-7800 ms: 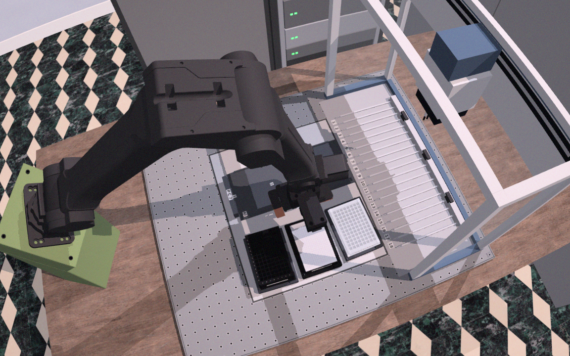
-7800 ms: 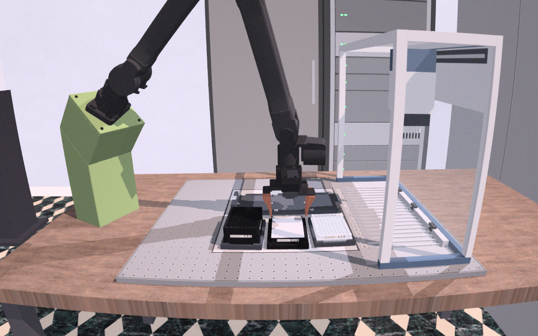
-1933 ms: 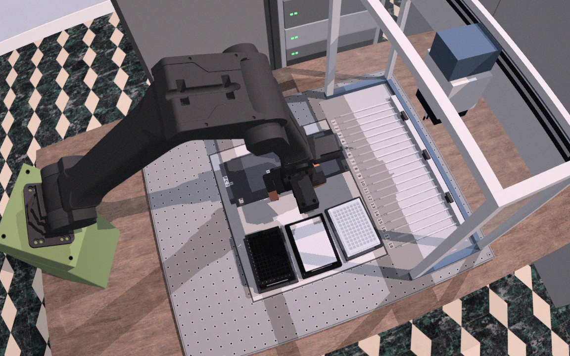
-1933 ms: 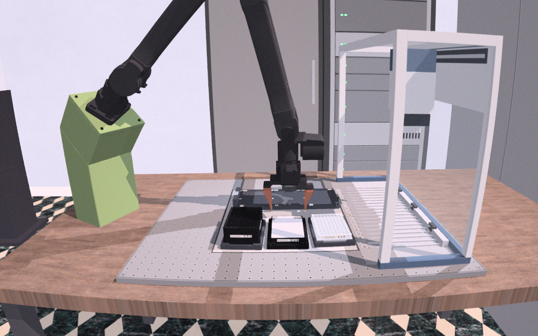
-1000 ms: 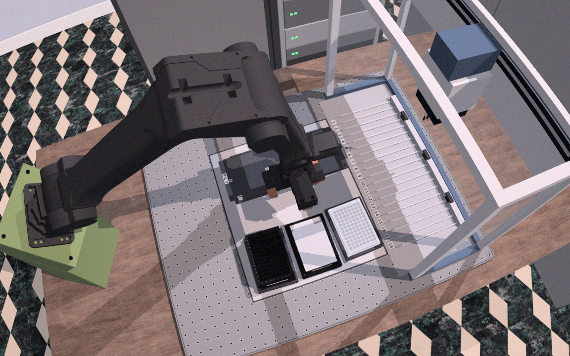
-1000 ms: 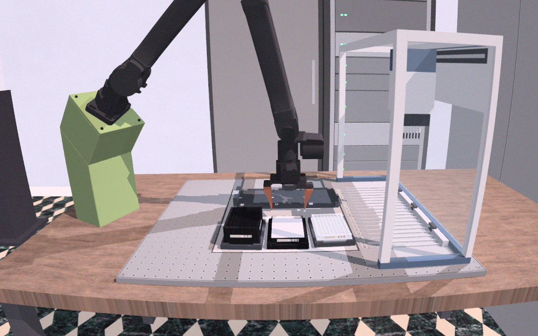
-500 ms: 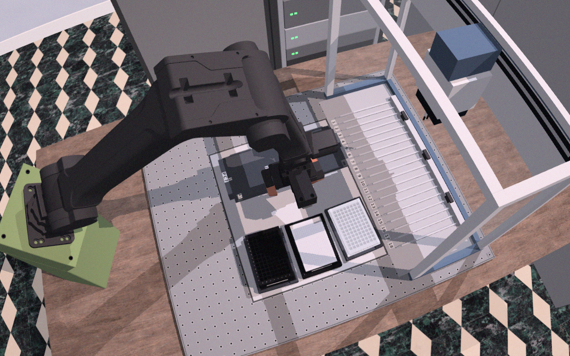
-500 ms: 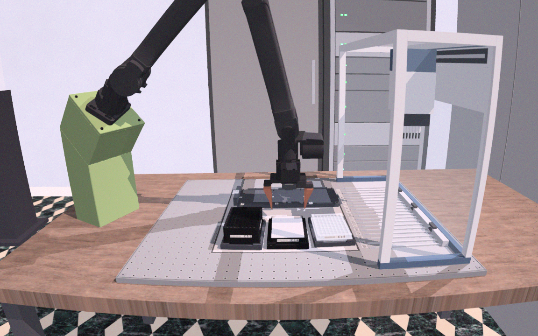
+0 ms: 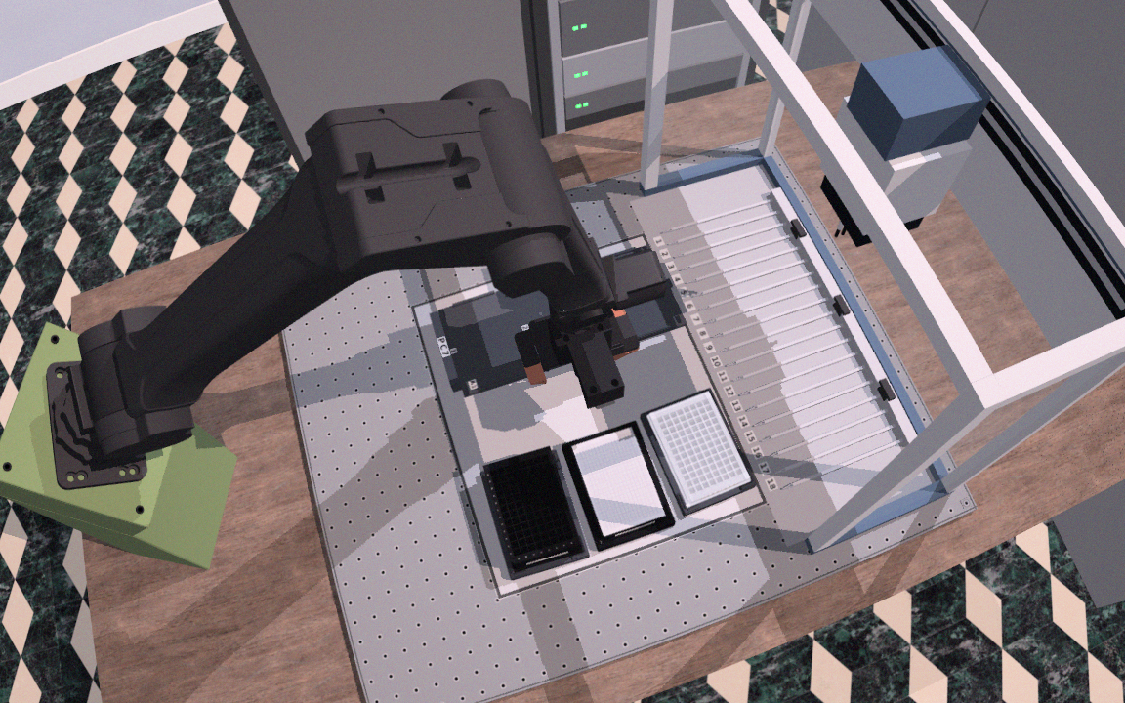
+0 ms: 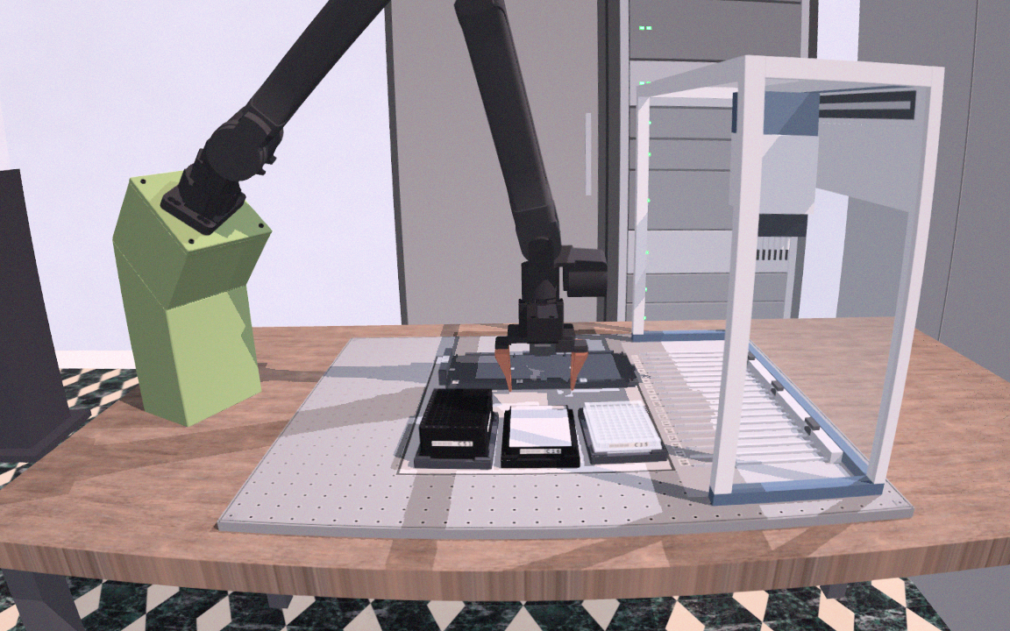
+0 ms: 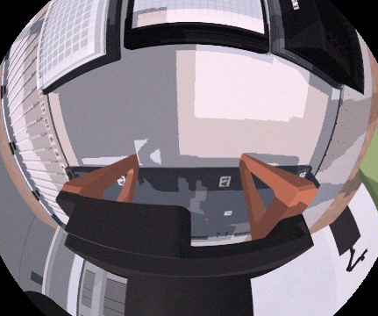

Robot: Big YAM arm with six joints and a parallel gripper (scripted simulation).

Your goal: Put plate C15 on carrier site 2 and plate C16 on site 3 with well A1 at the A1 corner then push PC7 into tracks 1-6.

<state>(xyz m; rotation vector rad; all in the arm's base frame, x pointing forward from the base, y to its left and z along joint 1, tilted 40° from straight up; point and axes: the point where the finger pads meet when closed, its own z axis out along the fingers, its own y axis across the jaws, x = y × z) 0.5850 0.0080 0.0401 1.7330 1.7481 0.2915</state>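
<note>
Right now the nest S2 is 170 mm to the right of my hand, 20 mm behind it and 10 mm below it. Round my hand: white 96-well plate C15 (170 mm to the right, 90 mm ahead); dark carrier PC7 (80 mm to the left, 10 mm ahead); nest S3 (170 mm to the right, 90 mm ahead, 10 mm below).
</note>
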